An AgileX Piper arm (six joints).
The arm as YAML. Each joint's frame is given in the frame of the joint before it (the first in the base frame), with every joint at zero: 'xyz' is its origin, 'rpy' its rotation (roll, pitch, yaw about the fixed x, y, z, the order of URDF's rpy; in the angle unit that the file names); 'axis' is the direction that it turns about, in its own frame. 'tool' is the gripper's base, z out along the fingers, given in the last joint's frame.
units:
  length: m
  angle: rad
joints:
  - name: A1
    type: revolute
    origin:
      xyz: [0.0, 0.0, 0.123]
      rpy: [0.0, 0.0, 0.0]
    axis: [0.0, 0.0, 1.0]
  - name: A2
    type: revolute
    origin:
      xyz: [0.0, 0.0, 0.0]
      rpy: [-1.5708, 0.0, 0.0]
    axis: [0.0, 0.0, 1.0]
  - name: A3
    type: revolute
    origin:
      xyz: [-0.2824, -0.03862, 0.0]
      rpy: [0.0, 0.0, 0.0]
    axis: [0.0, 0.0, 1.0]
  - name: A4
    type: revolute
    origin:
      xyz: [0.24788, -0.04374, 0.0]
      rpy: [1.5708, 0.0, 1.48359]
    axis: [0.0, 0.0, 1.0]
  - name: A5
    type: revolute
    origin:
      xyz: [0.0, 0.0, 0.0]
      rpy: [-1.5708, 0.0, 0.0]
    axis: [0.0, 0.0, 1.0]
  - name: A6
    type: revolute
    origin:
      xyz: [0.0, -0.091, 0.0]
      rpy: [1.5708, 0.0, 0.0]
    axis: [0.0, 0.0, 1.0]
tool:
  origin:
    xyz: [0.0, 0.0, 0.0]
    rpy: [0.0, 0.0, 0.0]
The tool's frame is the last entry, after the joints.
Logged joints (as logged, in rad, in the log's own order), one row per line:
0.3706, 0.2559, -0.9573, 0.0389, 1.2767, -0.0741
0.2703, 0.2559, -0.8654, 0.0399, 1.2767, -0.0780
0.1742, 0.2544, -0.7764, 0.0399, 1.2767, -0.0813
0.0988, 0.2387, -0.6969, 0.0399, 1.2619, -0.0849
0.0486, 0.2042, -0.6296, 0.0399, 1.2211, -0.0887
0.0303, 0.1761, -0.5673, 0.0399, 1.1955, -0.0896
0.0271, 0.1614, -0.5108, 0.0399, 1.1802, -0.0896
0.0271, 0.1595, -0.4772, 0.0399, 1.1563, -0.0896
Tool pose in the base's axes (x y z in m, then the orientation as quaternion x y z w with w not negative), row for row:
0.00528, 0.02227, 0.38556, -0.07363, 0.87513, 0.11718, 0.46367
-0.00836, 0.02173, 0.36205, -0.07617, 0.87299, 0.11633, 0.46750
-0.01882, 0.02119, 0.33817, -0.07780, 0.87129, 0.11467, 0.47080
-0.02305, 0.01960, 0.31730, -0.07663, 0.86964, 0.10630, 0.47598
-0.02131, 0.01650, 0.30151, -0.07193, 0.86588, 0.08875, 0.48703
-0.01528, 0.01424, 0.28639, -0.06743, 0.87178, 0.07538, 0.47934
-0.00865, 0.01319, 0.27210, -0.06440, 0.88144, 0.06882, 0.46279
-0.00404, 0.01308, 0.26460, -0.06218, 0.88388, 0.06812, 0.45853
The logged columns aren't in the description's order. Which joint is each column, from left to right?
Columns, left to right: A2, A4, A3, A1, A5, A6.
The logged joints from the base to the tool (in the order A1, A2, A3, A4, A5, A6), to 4 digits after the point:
0.0389, 0.3706, -0.9573, 0.2559, 1.2767, -0.0741
0.0399, 0.2703, -0.8654, 0.2559, 1.2767, -0.0780
0.0399, 0.1742, -0.7764, 0.2544, 1.2767, -0.0813
0.0399, 0.0988, -0.6969, 0.2387, 1.2619, -0.0849
0.0399, 0.0486, -0.6296, 0.2042, 1.2211, -0.0887
0.0399, 0.0303, -0.5673, 0.1761, 1.1955, -0.0896
0.0399, 0.0271, -0.5108, 0.1614, 1.1802, -0.0896
0.0399, 0.0271, -0.4772, 0.1595, 1.1563, -0.0896

